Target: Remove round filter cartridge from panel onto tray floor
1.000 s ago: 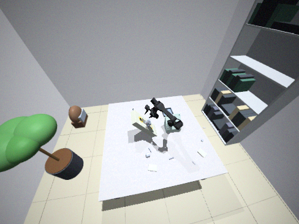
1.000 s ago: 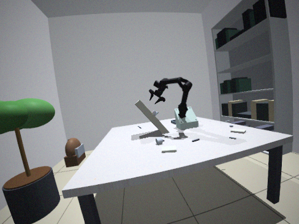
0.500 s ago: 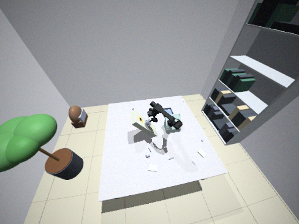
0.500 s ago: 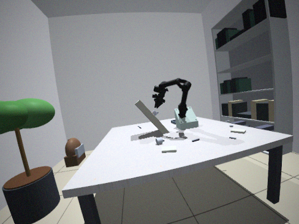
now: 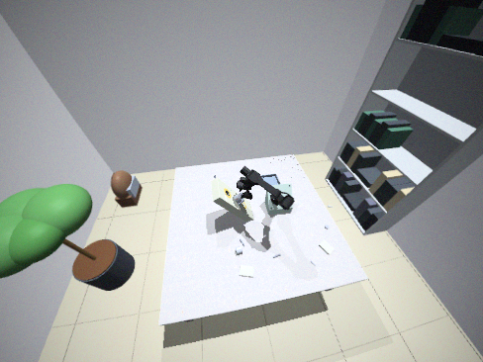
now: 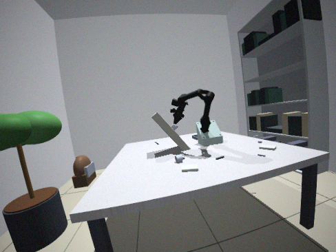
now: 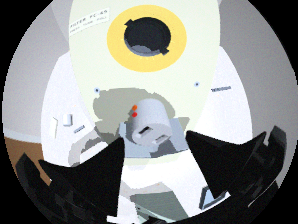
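The service panel is 6 cm ahead of my gripper tip, 4 cm below it and 1 cm to the right of it.
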